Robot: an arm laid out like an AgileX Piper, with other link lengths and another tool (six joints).
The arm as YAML. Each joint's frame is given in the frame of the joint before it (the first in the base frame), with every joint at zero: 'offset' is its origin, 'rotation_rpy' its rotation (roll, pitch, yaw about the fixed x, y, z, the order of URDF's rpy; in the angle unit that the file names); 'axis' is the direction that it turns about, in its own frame. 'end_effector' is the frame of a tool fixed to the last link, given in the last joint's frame.
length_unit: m
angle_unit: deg
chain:
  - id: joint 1
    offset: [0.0, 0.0, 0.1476]
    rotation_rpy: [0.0, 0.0, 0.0]
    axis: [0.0, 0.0, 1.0]
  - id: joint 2
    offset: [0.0, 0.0, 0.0]
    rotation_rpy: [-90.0, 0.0, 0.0]
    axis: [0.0, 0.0, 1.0]
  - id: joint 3
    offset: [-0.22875, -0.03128, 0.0]
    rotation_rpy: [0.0, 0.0, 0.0]
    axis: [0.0, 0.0, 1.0]
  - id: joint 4
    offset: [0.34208, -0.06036, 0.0]
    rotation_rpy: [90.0, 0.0, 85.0]
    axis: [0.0, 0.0, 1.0]
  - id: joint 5
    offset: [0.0, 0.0, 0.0]
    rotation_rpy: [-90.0, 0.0, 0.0]
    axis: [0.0, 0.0, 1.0]
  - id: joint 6
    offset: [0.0, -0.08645, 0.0]
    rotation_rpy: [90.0, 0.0, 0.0]
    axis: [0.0, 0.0, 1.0]
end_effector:
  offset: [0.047, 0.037, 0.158]
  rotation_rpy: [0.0, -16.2, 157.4]
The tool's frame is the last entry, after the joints.
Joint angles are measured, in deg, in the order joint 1, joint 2, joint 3, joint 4, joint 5, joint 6. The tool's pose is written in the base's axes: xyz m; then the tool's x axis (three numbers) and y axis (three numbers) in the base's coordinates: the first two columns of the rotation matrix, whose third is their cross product. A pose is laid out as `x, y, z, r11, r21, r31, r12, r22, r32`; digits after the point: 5 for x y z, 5 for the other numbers.
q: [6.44, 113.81, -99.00, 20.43, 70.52, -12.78]
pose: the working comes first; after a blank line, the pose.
Where each joint sits with the arm in this pose, in the base's axes (m; each line is computed from the numbers above, not from the rounded line before):
joint 1: 0.0000 0.0000 0.1476
joint 2: 0.0000 0.0000 0.1476
joint 3: 0.1202 0.0136 0.3443
joint 4: 0.4642 0.0524 0.3152
joint 5: 0.4642 0.0524 0.3152
joint 6: 0.4763 0.0824 0.2350
the tool: 0.4438 0.1616 0.0894

0.44378, 0.16160, 0.08935, 0.78789, 0.61395, 0.04785, 0.61018, -0.76785, -0.19515
